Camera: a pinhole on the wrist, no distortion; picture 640 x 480 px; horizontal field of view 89.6 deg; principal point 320.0 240.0 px. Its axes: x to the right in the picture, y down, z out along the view. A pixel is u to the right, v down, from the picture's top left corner.
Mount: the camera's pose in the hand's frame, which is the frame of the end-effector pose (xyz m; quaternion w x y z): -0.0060 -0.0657 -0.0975 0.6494 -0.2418 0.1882 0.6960
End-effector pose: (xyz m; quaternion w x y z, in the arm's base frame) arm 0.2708 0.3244 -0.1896 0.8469 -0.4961 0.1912 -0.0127
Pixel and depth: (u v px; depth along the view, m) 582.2 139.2 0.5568
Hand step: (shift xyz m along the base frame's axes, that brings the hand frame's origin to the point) 0.0173 0.3872 -0.5262
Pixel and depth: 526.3 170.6 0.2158
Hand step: -0.0157 0.0856 -0.1525
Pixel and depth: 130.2 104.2 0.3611
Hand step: 0.2248 0.2390 0.1196
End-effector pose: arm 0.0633 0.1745 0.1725 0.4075 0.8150 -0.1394 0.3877
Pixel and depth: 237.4 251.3 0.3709
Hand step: 0.0635 -0.2476 -0.0930
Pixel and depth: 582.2 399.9 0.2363
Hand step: -0.2302 -0.1317 0.0157
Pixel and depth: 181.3 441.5 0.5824
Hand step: -0.0307 -0.4463 -0.4723
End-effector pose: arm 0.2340 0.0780 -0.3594 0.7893 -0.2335 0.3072 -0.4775
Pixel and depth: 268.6 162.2 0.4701
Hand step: 0.3539 0.0323 0.1151
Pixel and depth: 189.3 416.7 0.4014
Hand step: 0.1386 0.2590 0.2763
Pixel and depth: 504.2 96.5 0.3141
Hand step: 0.2441 0.0362 -0.1638
